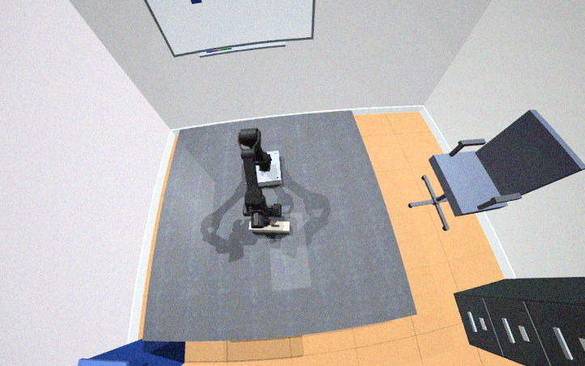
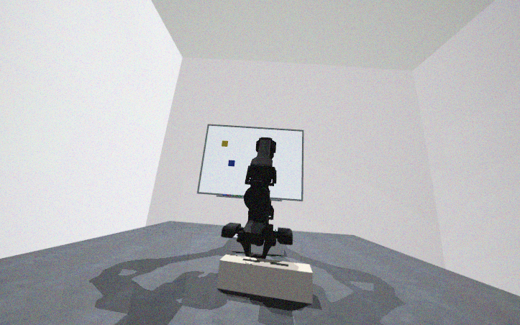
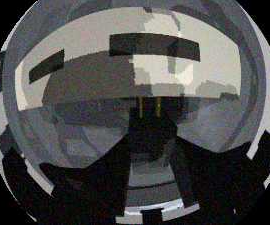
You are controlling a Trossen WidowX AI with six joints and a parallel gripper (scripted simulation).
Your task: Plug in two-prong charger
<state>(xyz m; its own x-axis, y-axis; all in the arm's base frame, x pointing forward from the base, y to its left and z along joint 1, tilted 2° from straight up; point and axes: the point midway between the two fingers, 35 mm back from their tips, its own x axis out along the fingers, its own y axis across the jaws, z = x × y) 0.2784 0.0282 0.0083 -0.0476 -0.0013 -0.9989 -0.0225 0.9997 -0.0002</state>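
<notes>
Right now my gripper tip is 2 cm short of the dark two-prong charger and 1 cm below it.
</notes>
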